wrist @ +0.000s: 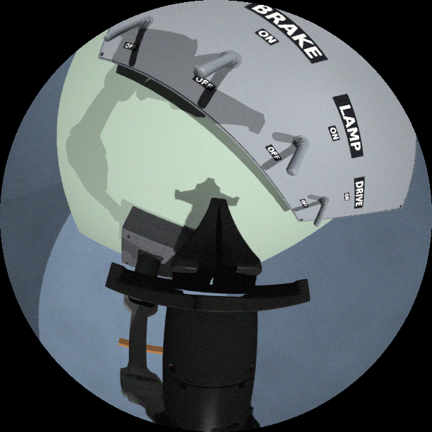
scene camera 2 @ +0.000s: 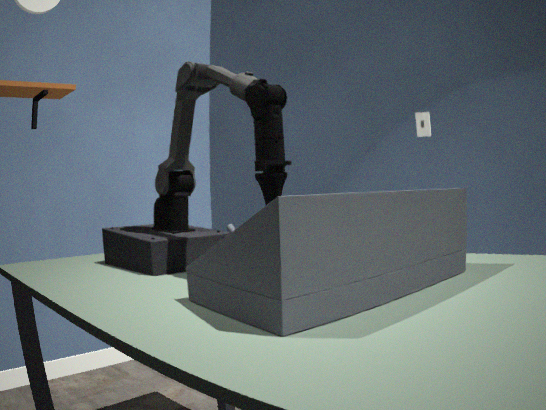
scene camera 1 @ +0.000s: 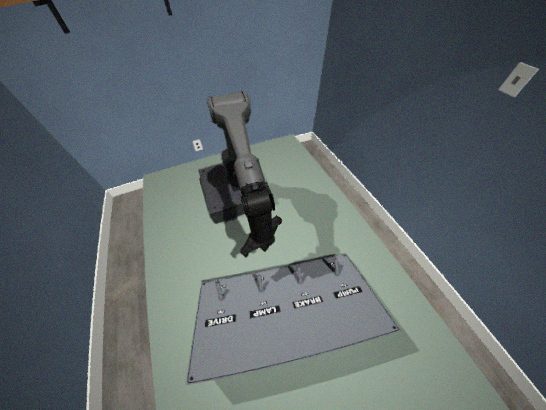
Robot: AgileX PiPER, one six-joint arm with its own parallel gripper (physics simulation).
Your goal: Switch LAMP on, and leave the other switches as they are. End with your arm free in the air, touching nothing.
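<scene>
The LAMP switch lever (scene camera 1: 260, 283) (wrist: 297, 159) leans to its OFF side, away from the LAMP label (scene camera 1: 264, 312) (wrist: 349, 126). The DRIVE lever (scene camera 1: 221, 289) (wrist: 321, 212), BRAKE lever (scene camera 1: 299, 274) (wrist: 217, 65) and PUMP lever (wrist: 127, 29) lean the same way, to OFF. They stand on a sloped grey console (scene camera 1: 285, 345) (scene camera 2: 370, 235) (wrist: 385, 120). My black gripper (scene camera 1: 265, 248) (wrist: 217, 205) is shut and empty, pointing down, beside the console's low edge and apart from the levers. In scene camera 2 the console's top corner hides its fingertips.
The console stands on a green table (scene camera 1: 185, 240) (scene camera 2: 125, 310) (wrist: 150, 165) in front of my arm's dark base (scene camera 1: 212, 197) (scene camera 2: 132, 250). The console's high back wall faces scene camera 2. Blue walls stand around the table, and an orange shelf (scene camera 2: 37, 90) hangs on one.
</scene>
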